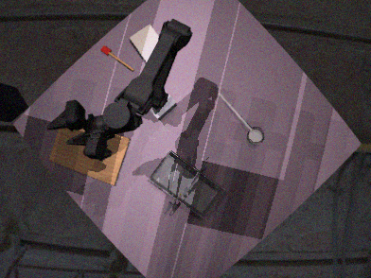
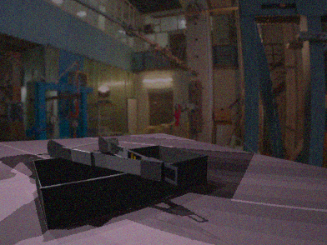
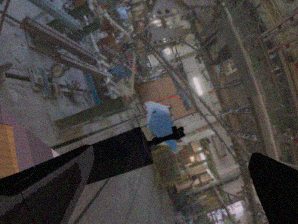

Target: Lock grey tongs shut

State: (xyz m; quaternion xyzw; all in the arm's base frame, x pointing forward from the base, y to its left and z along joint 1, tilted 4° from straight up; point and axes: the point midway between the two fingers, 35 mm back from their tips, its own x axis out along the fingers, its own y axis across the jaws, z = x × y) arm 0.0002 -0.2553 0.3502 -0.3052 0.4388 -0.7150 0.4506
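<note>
The roasting tin lies 420 mm below my gripper tip, 380 mm ahead of it and 150 mm to the left of it. From my gripper tip the other things lie so: pale flat block 440 mm below, 390 mm to the left, 260 mm behind; then wooden board 440 mm below, 150 mm to the right, 30 mm behind.
</note>
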